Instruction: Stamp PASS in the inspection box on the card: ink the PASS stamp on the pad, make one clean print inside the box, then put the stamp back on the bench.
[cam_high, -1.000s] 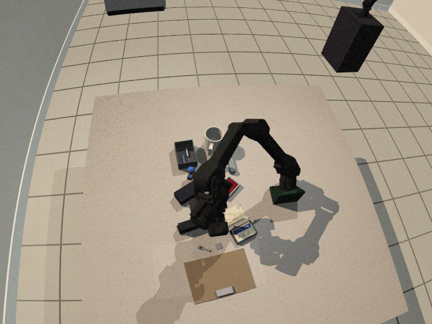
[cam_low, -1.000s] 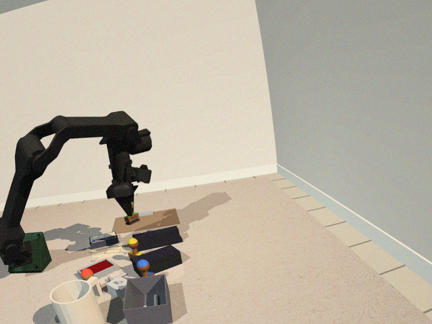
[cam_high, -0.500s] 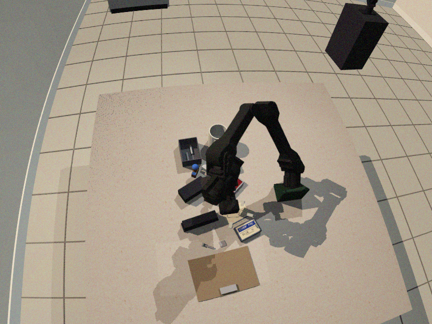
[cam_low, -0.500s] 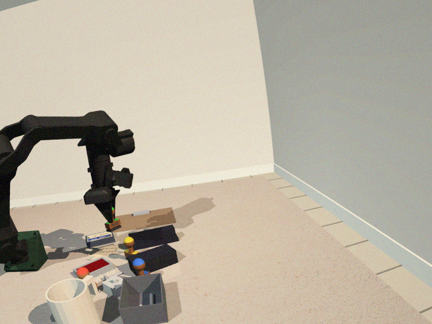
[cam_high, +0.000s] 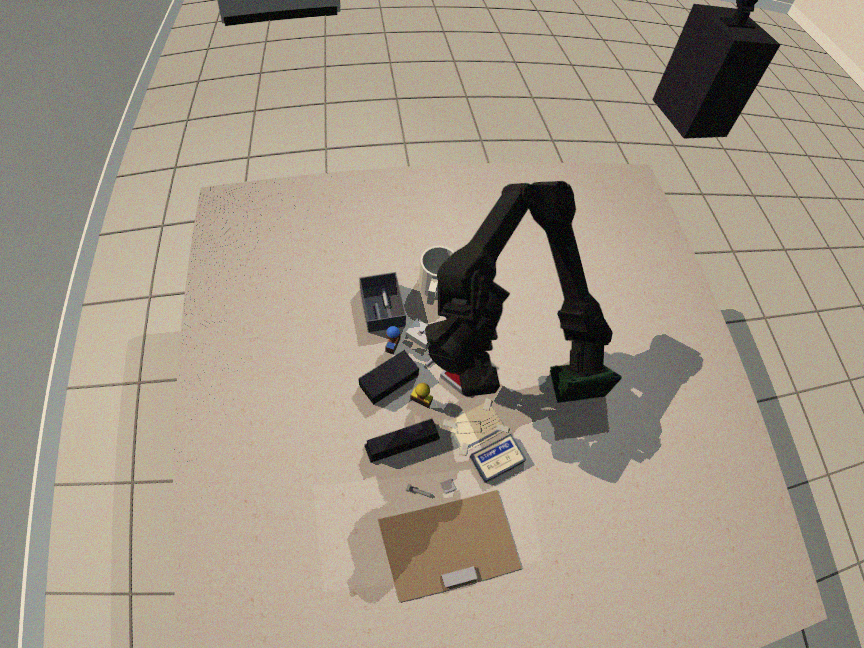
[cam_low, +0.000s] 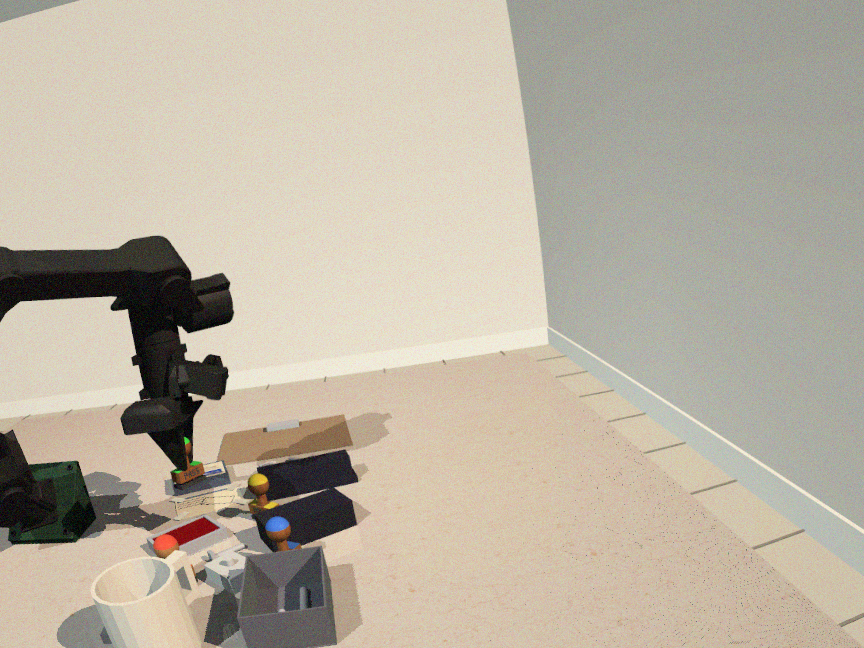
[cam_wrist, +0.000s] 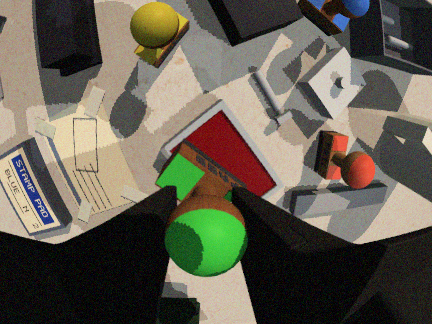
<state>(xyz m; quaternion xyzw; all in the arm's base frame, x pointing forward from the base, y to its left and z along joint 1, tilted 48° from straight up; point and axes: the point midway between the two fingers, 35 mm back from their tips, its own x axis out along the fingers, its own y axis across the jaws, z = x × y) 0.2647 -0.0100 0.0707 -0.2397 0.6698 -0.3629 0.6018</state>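
The ink pad is 2 cm behind my gripper tip, 2 cm to the right of it and 9 cm below it. From my gripper tip the other things lie so: cream card (1 cm behind, 10 cm to the left, 10 cm below); yellow stamp (8 cm ahead, 2 cm to the left, 8 cm below); green stamp (right at my gripper tip).
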